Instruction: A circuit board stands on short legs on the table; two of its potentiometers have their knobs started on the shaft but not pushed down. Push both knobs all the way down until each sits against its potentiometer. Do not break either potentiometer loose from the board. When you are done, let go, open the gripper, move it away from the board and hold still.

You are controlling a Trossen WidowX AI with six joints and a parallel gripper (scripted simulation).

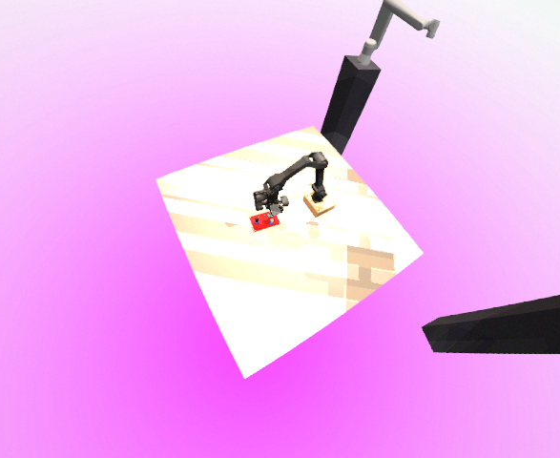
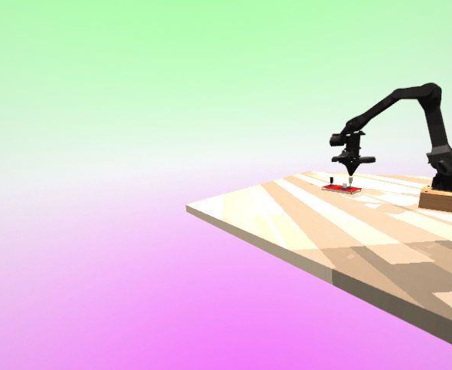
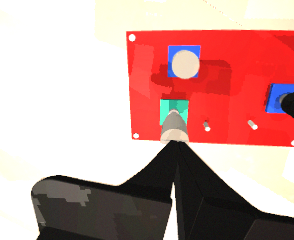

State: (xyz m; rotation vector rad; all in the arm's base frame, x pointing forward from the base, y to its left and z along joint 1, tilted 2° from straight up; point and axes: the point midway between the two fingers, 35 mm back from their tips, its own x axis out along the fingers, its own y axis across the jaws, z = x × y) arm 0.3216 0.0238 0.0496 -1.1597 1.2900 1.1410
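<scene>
My gripper tip is now 20 mm above the grey knob. From my gripper tip the other things lie so: black knob: 90 mm ahead, 30 mm below, 20 mm to the left.
</scene>
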